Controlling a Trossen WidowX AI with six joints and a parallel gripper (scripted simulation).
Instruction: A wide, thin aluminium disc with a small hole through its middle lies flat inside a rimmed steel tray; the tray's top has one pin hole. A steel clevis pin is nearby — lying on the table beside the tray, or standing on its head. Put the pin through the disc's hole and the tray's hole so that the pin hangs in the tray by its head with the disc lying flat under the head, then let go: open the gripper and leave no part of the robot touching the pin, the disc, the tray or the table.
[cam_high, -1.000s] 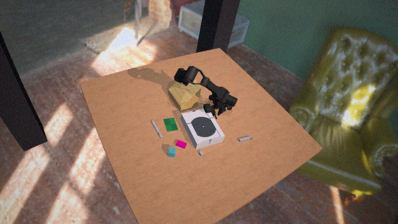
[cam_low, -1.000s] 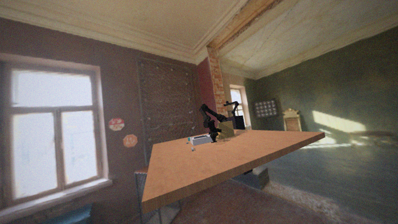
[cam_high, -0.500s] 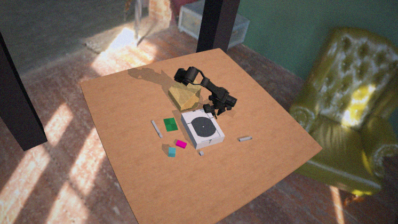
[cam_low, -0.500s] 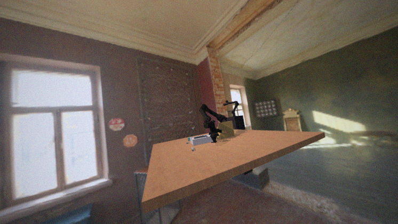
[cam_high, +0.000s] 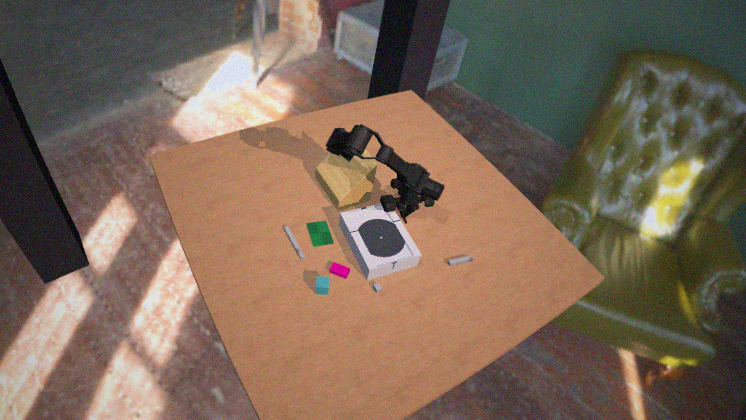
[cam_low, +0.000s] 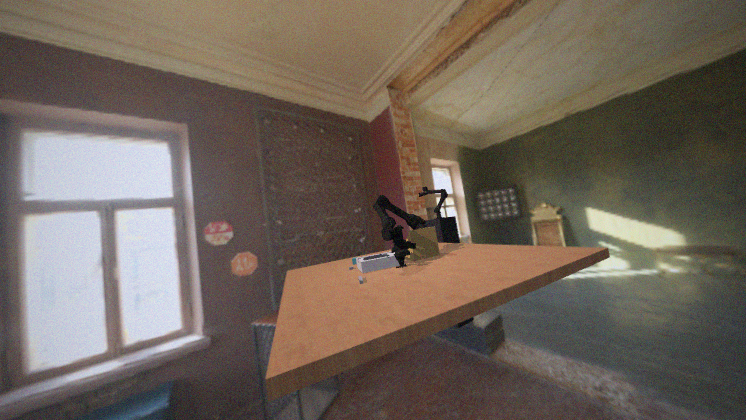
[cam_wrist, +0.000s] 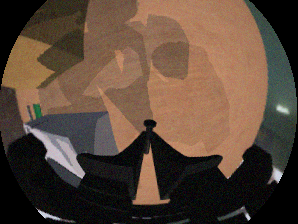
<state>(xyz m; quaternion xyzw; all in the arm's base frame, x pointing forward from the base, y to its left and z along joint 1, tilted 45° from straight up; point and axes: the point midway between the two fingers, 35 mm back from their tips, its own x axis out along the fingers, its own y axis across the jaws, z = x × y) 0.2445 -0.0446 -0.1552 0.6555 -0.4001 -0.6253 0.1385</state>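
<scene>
Now: gripper tip 70 mm short of the dark grey disc, 170 mm to the left of it and 60 mm below it. The rest, counted from my gripper tip: dark clevis pin: 10 mm ahead, 10 mm above; green tile: 90 mm behind, 300 mm to the right; rimmed tray: 50 mm ahead, 160 mm to the right, 40 mm above.
</scene>
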